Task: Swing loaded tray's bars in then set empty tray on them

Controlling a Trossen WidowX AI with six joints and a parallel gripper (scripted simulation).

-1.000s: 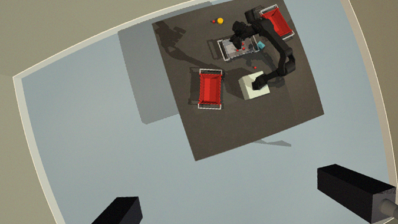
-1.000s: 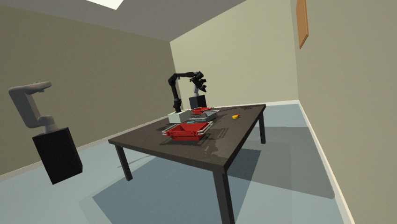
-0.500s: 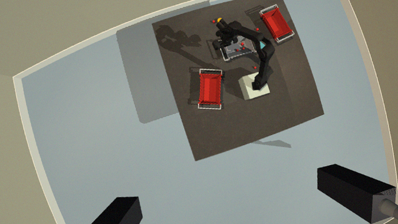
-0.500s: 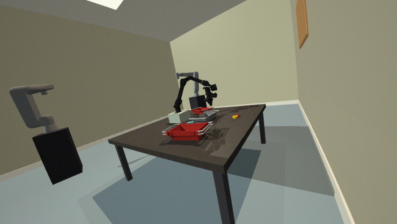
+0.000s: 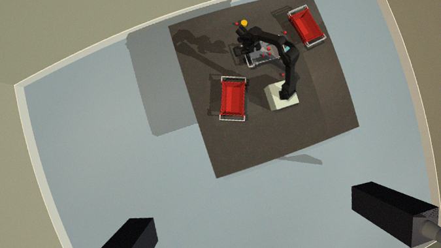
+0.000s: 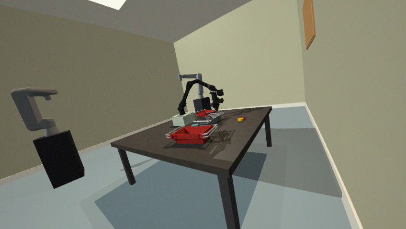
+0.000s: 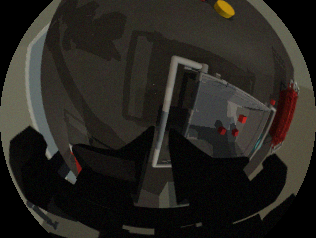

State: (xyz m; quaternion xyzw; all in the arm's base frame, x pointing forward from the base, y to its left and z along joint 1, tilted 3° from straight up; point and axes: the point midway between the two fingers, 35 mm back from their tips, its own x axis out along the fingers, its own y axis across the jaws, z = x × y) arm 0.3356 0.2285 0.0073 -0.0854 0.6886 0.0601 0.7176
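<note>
Now: gripper tip 360 mm to the left of the teal cube, 60 mm above it and 30 mm short of it. From my gripper tip the other things lie so: yellow piece: 300 mm ahead, 70 mm below, 50 mm to the right; red tray: 310 mm behind, 130 mm to the left, 40 mm below.
</note>
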